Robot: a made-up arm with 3 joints. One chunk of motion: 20 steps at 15 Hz.
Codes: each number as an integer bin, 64 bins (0 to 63) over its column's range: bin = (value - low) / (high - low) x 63, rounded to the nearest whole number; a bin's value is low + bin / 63 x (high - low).
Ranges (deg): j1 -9..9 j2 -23..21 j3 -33..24
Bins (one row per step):
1: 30 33 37
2: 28 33 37
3: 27 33 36
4: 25 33 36
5: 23 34 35
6: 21 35 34
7: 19 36 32
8: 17 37 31
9: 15 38 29
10: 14 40 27
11: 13 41 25
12: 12 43 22
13: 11 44 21
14: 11 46 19
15: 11 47 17
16: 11 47 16
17: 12 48 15
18: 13 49 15
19: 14 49 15
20: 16 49 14
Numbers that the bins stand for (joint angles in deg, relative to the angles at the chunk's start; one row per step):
1: -0.43 0.05 0.48
2: -1.00 0.05 0.48
3: -1.29 0.05 -0.43
4: -1.86 0.05 -0.43
5: -2.43 0.75 -1.33
6: -3.00 1.44 -2.24
7: -3.57 2.14 -4.05
8: -4.14 2.84 -4.95
9: -4.71 3.54 -6.76
10: -5.00 4.94 -8.57
11: -5.29 5.63 -10.38
12: -5.57 7.03 -13.10
13: -5.86 7.73 -14.00
14: -5.86 9.13 -15.81
15: -5.86 9.83 -17.62
16: -5.86 9.83 -18.52
17: -5.57 10.52 -19.43
18: -5.29 11.22 -19.43
19: -5.00 11.22 -19.43
20: -4.43 11.22 -20.33

